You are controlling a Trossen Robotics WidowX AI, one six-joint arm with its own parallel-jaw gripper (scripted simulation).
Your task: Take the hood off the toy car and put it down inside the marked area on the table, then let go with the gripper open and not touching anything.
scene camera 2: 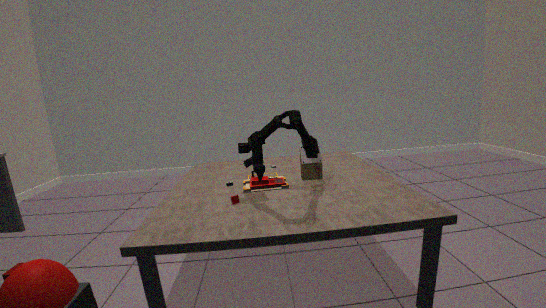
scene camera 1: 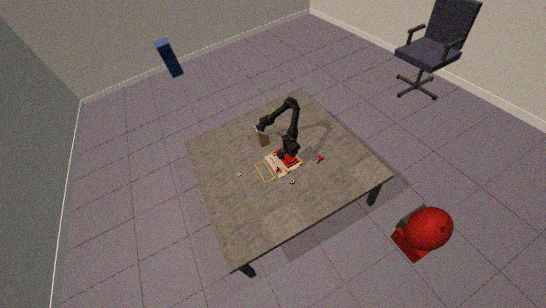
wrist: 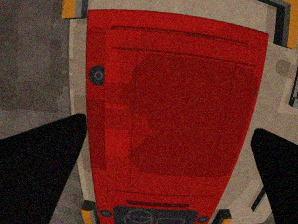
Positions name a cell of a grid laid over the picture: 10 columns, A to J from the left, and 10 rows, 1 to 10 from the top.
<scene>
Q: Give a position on a red hood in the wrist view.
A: F5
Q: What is my gripper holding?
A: Nothing.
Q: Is my gripper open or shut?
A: Open.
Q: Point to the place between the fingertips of my gripper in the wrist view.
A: F6
</scene>
